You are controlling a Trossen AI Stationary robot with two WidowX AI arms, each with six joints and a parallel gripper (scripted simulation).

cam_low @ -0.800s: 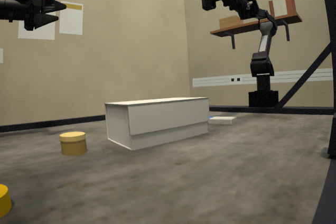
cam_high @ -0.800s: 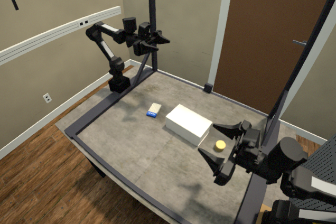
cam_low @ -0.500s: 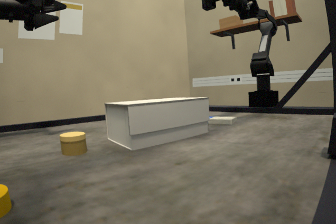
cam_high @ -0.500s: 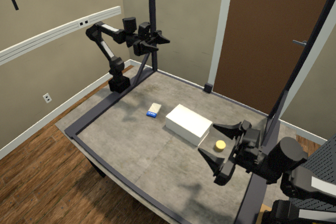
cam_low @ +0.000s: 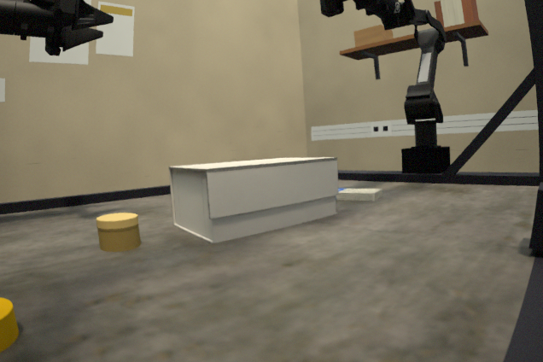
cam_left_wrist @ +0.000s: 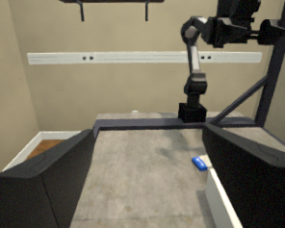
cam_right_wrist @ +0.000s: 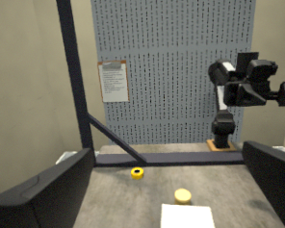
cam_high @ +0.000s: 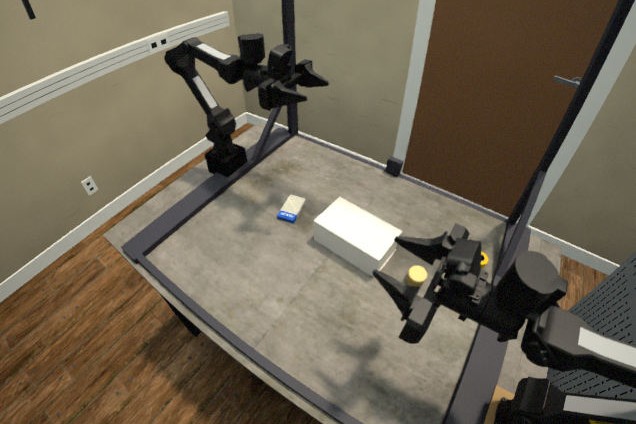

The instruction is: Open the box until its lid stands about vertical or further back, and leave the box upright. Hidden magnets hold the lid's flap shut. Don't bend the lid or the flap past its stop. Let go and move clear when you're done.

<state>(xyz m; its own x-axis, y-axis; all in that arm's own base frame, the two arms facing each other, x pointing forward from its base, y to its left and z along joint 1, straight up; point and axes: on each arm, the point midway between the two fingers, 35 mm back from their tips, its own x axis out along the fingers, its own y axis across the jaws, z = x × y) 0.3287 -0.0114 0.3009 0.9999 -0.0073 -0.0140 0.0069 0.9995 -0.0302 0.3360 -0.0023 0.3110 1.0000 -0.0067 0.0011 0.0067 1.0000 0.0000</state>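
Now: left hand 230 mm past the flap, 230 mm to the left of it and 270 mm above it. Round my left hand: box: 200 mm behind, 230 mm to the right, 270 mm below.
Right now my right hand is 33 cm above the box, 20 cm to the right of it and 3 cm past it. Also, from my right hand: flap (34 cm below, 19 cm to the left, 6 cm behind).
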